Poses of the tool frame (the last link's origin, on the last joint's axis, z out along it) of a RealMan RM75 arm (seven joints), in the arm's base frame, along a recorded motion.
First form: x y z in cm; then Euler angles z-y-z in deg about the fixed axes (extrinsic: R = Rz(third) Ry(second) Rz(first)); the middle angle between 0 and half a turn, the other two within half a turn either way.
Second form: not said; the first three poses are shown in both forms.
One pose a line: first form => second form
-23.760, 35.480, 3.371, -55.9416, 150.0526, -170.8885 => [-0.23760, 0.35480, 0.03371], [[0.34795, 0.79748, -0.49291], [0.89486, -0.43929, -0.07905], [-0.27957, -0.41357, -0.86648]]
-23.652, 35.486, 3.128, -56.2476, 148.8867, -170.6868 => [-0.23652, 0.35486, 0.03128], [[0.33486, 0.79237, -0.50992], [0.89747, -0.43308, -0.08362], [-0.28710, -0.42963, -0.85615]]
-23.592, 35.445, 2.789, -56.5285, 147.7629, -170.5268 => [-0.23592, 0.35445, 0.02789], [[0.32285, 0.78672, -0.52615], [0.89956, -0.42787, -0.08779], [-0.29420, -0.44496, -0.84585]]
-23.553, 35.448, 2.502, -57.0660, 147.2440, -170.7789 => [-0.23553, 0.35448, 0.02502], [[0.31682, 0.78383, -0.53407], [0.90172, -0.42354, -0.08670], [-0.29416, -0.45411, -0.84098]]
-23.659, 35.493, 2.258, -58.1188, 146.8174, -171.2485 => [-0.23659, 0.35493, 0.02258], [[0.30769, 0.78276, -0.54094], [0.90651, -0.41388, -0.08327], [-0.28907, -0.46474, -0.83693]]
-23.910, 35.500, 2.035, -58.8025, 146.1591, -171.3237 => [-0.23910, 0.35500, 0.02035], [[0.29628, 0.78048, -0.55052], [0.91050, -0.40489, -0.08401], [-0.28846, -0.47636, -0.83059]]
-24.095, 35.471, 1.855, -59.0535, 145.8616, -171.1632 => [-0.24095, 0.35471, 0.01855], [[0.28882, 0.78043, -0.55453], [0.91285, -0.39908, -0.08621], [-0.28859, -0.48131, -0.82768]]
